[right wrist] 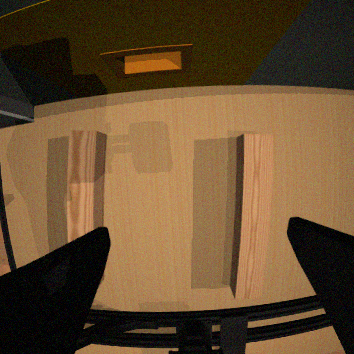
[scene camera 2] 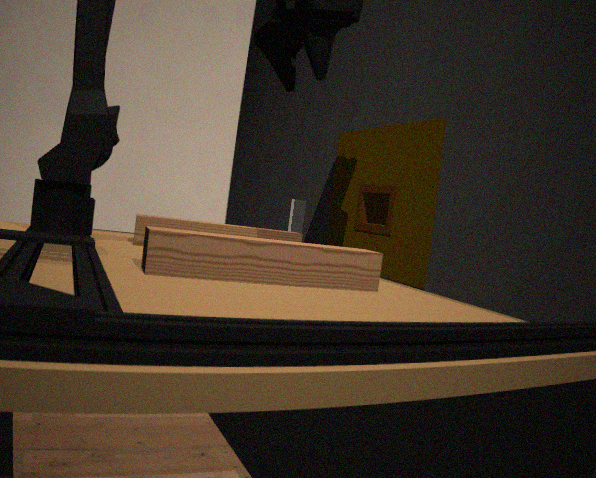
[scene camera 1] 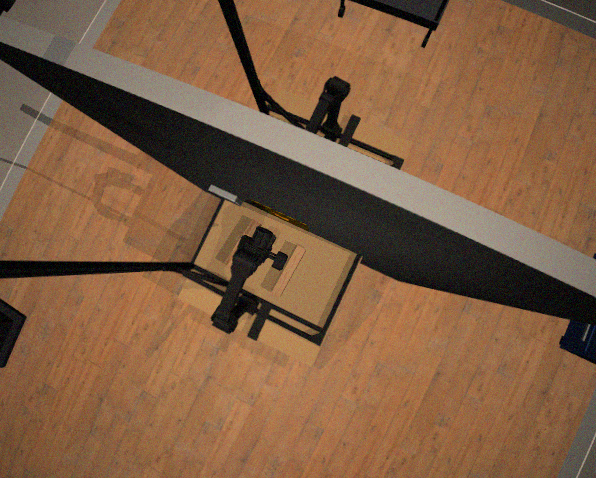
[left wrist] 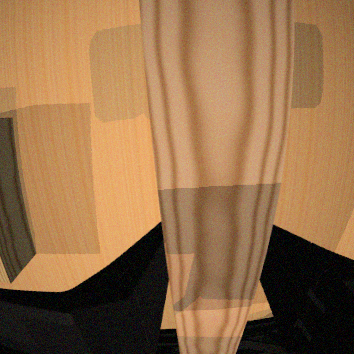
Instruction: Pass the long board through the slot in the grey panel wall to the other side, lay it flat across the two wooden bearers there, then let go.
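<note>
My left gripper (left wrist: 208, 227) is shut on the long board (left wrist: 220, 100), which runs between its fingers above a table; the board's ends do not show. My right gripper (scene camera 1: 260, 241) (scene camera 2: 305, 82) (right wrist: 199, 232) is open and empty, above the table and bearers. One wooden bearer (scene camera 1: 292, 270) (scene camera 2: 262, 260) (right wrist: 256, 215) stands at the right in the right wrist view, the other bearer (scene camera 2: 200, 226) (right wrist: 82, 160) at the left, roughly parallel and apart. The slot's frame (scene camera 2: 375, 230) (right wrist: 186, 59) sits in the wall's yellow panel (scene camera 2: 400, 150) (right wrist: 225, 65); no board shows in the slot.
The tall grey wall (scene camera 1: 300, 150) (scene camera 2: 500, 175) (right wrist: 325, 40) stands between the two arms. A small grey plate (scene camera 1: 222, 194) (scene camera 2: 298, 215) stands by it. A black rail (scene camera 2: 300, 345) edges the right arm's table. A dark wooden piece (left wrist: 12, 200) is left of the board.
</note>
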